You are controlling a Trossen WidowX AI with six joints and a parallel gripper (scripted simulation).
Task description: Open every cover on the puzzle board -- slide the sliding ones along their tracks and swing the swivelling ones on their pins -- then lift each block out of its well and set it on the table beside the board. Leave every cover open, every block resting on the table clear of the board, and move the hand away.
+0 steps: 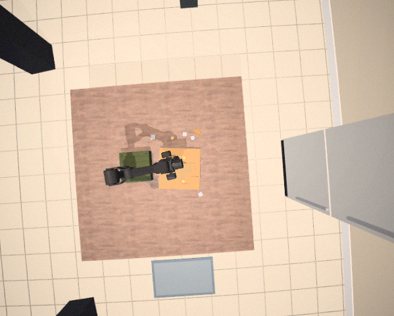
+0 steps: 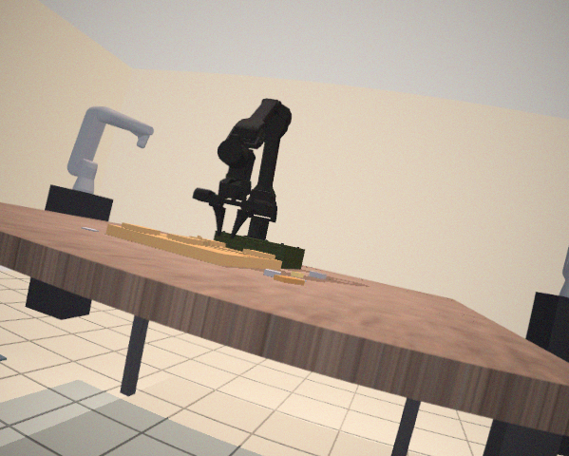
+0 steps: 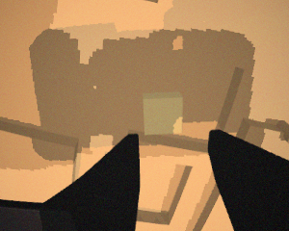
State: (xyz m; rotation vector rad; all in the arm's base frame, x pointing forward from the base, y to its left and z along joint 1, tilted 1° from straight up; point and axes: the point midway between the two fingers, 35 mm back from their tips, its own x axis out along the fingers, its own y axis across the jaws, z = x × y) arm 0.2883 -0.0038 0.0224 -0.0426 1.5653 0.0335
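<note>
Right now my gripper tip is 5 cm short of the puzzle board, 3 cm to the left of it and 3 cm above it.
</note>
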